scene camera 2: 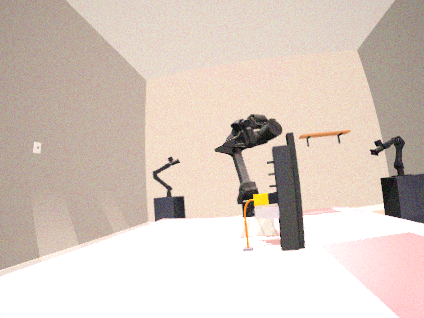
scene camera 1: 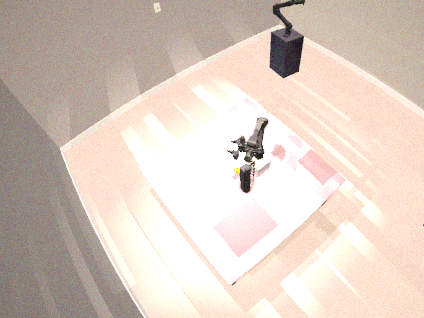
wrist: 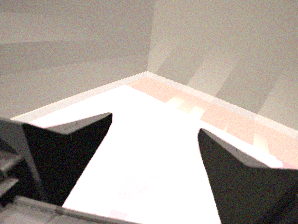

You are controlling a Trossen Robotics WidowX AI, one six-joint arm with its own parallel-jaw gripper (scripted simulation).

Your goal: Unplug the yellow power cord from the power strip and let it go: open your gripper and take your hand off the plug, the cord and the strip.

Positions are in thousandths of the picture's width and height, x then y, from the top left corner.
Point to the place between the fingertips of my gripper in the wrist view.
522,556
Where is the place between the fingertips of my gripper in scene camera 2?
At 515,464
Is my gripper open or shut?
Open.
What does my gripper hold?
Nothing.
